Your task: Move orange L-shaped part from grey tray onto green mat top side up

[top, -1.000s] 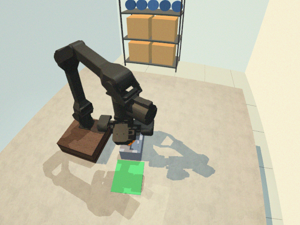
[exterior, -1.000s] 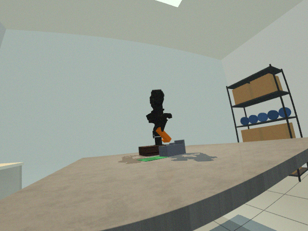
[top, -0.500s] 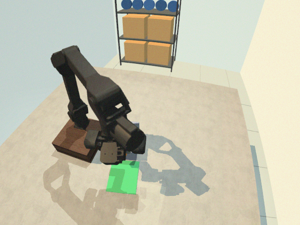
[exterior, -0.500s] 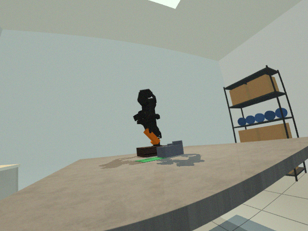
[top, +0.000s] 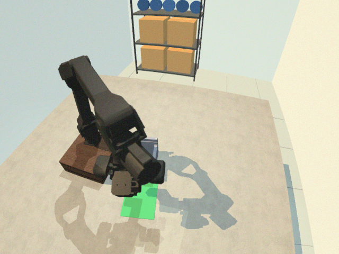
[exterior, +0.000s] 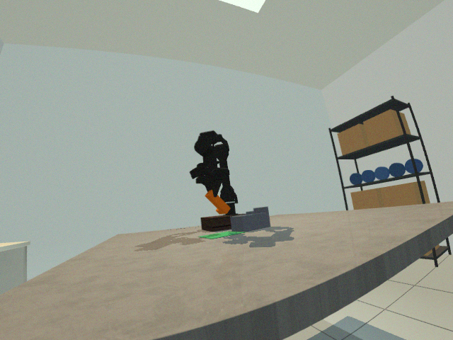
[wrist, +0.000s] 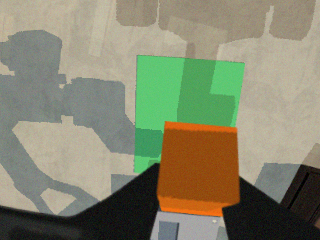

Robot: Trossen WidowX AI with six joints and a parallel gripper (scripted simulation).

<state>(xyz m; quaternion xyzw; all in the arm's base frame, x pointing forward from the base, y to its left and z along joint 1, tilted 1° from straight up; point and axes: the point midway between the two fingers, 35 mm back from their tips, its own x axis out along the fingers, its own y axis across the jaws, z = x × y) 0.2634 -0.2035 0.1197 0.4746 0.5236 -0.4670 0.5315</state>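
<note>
Right now the green mat is 2 cm to the left of my gripper tip and 16 cm below it. The rest, counted from my gripper tip: orange L-shaped part 2 cm behind, 3 cm to the left, 3 cm below.
</note>
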